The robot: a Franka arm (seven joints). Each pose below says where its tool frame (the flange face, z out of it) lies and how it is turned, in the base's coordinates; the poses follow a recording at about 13 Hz.
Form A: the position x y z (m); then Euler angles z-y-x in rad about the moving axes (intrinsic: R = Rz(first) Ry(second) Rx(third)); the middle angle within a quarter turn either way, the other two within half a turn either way.
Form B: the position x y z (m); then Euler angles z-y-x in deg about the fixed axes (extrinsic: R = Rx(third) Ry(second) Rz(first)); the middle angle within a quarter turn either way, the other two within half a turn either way. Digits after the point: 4 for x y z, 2 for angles.
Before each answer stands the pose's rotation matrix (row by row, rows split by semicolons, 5 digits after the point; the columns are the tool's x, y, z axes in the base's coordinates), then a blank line. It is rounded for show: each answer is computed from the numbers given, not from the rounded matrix.
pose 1, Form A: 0.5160 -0.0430 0.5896 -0.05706 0.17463 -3.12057
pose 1, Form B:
0.98319 -0.06066 -0.17222; -0.05616 -0.99794 0.03089; -0.17374 -0.02070 -0.98457

0.5160 -0.0430 0.5896 3.53 -9.92 -178.20
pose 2, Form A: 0.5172 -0.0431 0.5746 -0.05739 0.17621 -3.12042
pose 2, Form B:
0.98289 -0.06105 -0.17376; -0.05647 -0.99792 0.03119; -0.17530 -0.02084 -0.98429

0.5172 -0.0431 0.5746 3.55 -10.01 -178.19
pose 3, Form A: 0.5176 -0.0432 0.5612 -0.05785 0.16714 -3.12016
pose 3, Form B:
0.98442 -0.06136 -0.16481; -0.05701 -0.99789 0.03101; -0.16636 -0.02113 -0.98584

0.5176 -0.0432 0.5612 3.57 -9.49 -178.20
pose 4, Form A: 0.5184 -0.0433 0.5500 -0.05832 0.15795 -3.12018
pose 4, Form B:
0.98587 -0.06164 -0.15574; -0.05756 -0.99787 0.03054; -0.15729 -0.02114 -0.98733

0.5184 -0.0433 0.5500 3.58 -8.96 -178.23
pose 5, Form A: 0.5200 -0.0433 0.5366 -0.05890 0.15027 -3.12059
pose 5, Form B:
0.98702 -0.06199 -0.14818; -0.05820 -0.99786 0.02978; -0.14971 -0.02076 -0.98851

0.5200 -0.0433 0.5366 3.59 -8.52 -178.27
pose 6, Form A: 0.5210 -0.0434 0.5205 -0.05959 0.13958 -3.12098
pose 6, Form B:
0.98852 -0.06240 -0.13762; -0.05898 -0.99784 0.02886; -0.13913 -0.02041 -0.99006

0.5210 -0.0434 0.5205 3.61 -7.91 -178.33
